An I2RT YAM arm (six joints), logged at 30 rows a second.
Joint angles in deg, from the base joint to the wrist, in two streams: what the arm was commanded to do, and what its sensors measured. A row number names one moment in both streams.
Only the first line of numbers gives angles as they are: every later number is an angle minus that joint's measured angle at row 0.
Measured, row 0:
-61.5 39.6 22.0 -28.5 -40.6 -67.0
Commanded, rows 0 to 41:
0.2 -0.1 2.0 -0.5 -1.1 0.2
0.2 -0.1 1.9 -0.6 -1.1 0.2
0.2 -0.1 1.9 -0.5 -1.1 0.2
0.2 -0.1 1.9 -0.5 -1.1 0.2
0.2 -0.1 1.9 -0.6 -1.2 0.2
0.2 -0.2 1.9 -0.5 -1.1 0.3
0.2 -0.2 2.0 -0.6 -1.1 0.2
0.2 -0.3 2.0 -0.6 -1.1 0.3
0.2 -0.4 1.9 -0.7 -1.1 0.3
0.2 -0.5 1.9 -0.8 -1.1 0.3
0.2 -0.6 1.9 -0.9 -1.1 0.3
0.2 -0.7 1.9 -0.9 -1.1 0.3
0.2 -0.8 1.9 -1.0 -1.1 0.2
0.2 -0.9 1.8 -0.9 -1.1 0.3
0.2 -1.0 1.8 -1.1 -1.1 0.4
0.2 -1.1 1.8 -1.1 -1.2 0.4
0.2 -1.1 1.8 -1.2 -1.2 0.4
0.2 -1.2 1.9 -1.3 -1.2 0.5
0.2 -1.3 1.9 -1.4 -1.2 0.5
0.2 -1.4 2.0 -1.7 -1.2 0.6
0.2 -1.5 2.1 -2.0 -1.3 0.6
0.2 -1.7 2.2 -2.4 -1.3 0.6
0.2 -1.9 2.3 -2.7 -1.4 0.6
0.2 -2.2 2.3 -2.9 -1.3 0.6
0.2 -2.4 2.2 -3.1 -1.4 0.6
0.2 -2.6 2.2 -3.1 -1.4 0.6
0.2 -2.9 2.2 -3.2 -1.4 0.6
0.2 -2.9 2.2 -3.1 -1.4 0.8
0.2 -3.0 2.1 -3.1 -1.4 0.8
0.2 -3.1 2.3 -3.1 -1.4 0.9
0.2 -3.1 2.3 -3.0 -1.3 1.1
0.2 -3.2 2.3 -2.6 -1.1 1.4
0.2 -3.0 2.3 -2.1 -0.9 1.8
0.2 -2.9 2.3 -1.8 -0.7 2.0
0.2 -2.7 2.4 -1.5 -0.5 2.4
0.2 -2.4 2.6 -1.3 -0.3 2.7
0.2 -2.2 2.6 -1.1 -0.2 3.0
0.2 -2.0 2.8 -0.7 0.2 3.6
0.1 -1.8 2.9 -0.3 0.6 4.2
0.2 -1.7 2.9 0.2 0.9 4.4
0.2 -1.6 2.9 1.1 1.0 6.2
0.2 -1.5 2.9 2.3 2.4 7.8
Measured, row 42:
0.0 -1.7 0.8 0.0 1.0 4.1
